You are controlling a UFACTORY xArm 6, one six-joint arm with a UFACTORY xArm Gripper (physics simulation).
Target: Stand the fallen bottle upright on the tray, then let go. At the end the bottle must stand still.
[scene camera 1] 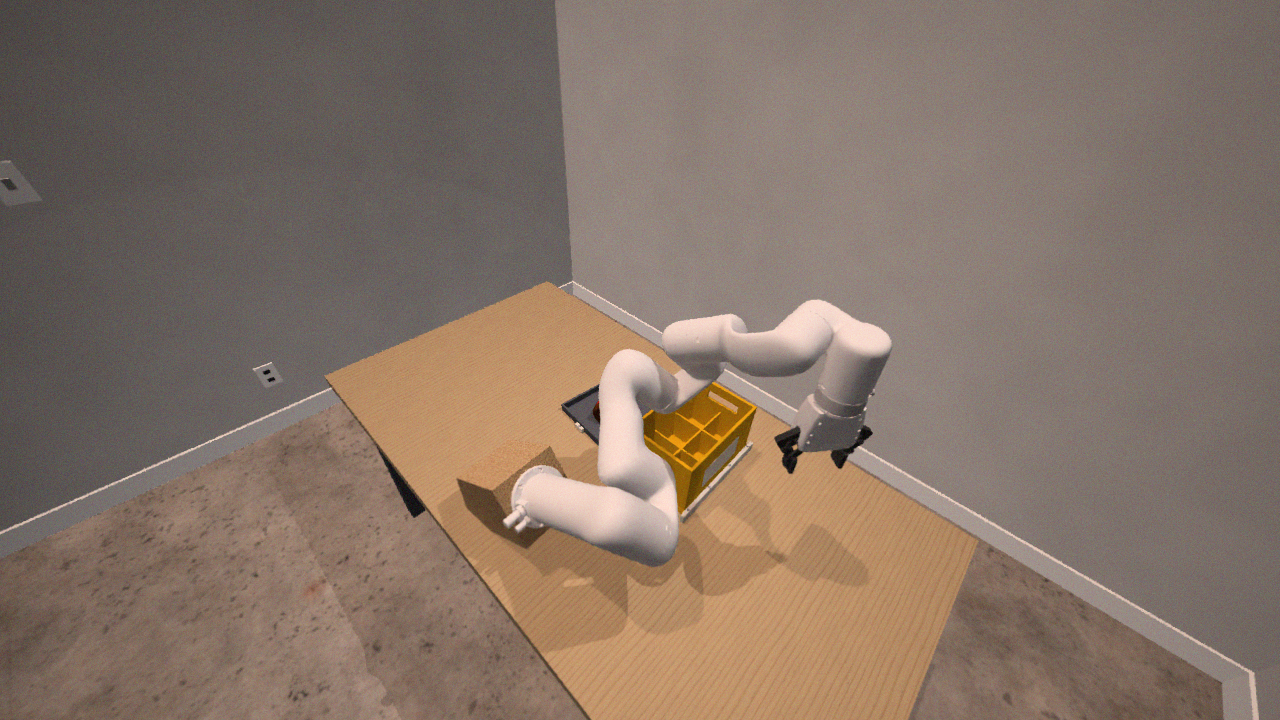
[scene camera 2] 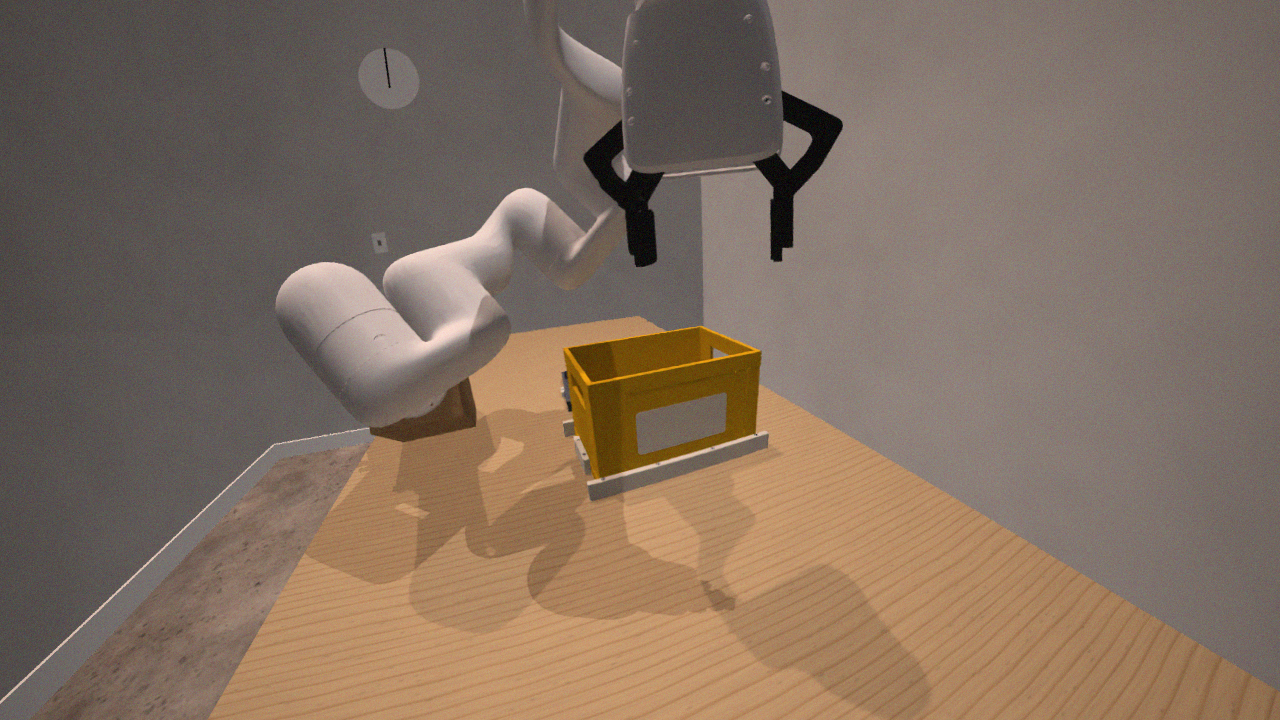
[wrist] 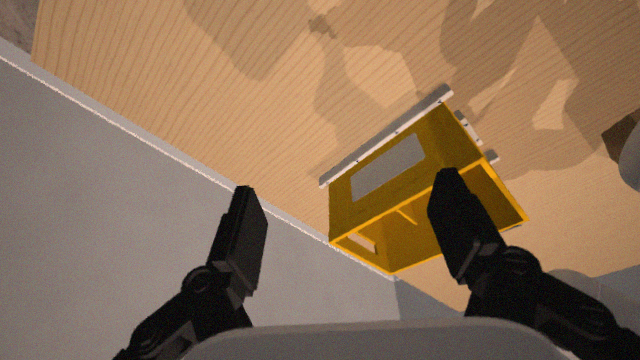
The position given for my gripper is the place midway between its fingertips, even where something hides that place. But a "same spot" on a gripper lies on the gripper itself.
Labels:
my gripper: scene camera 1; scene camera 2; wrist 344,197
yellow crate: scene camera 1; scene camera 2; wrist 383,198
same spot on my gripper: (scene camera 2: 824,128) = (scene camera 1: 867,434)
same spot on yellow crate: (scene camera 2: 636,401) = (scene camera 1: 706,465)

